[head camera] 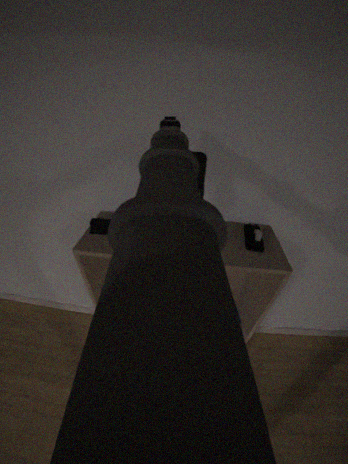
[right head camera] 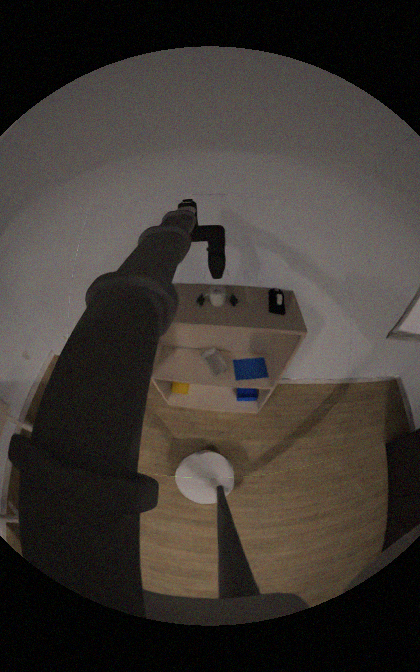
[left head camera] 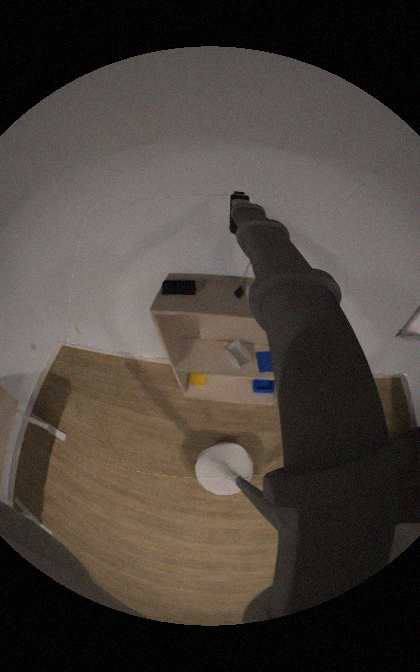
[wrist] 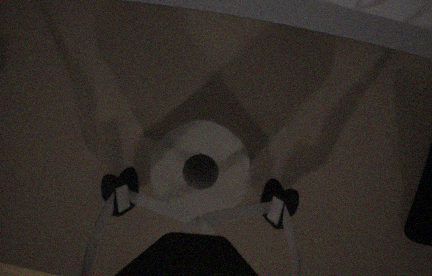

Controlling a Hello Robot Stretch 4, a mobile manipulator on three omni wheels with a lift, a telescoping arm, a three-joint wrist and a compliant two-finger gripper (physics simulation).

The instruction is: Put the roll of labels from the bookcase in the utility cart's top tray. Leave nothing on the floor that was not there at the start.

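Places are measured from the robot's base along level axes (x ahead, y left, z up), in centimetres.
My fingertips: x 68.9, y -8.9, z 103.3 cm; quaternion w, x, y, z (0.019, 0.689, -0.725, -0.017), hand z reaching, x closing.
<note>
For each thing: its top centre in the pictures, then the offset to it from my fingertips.
- black object at its top centre: point(head camera: 107, 221) dx +4.4, dy +32.7, dz +5.4 cm
- black holder with a white part, top centre: point(head camera: 257, 224) dx +2.1, dy -26.5, dz +7.0 cm
The roll of labels point(wrist: 167, 172) point(right head camera: 217, 298), a pale ring with a dark core, stands on the top of the bookcase point(right head camera: 250, 320) point(left head camera: 215, 305) point(head camera: 255, 260). My gripper point(wrist: 201, 189) point(right head camera: 217, 300) is open and points down over the bookcase top. In the wrist view the roll shows centred between the two dark fingertips and a little ahead of them, with a gap to each. I cannot tell how far the tips are above the top. In the left head view the arm hides the roll. The utility cart cannot be made out in these views.
A black object point(left head camera: 178, 287) point(head camera: 100, 226) lies on the bookcase's left end, and a black holder with a white part point(right head camera: 277, 301) point(head camera: 254, 237) on its right end. Blue, grey and yellow items are on the lower shelves. A round white stool point(left head camera: 224, 468) point(right head camera: 197, 477) stands in front.
</note>
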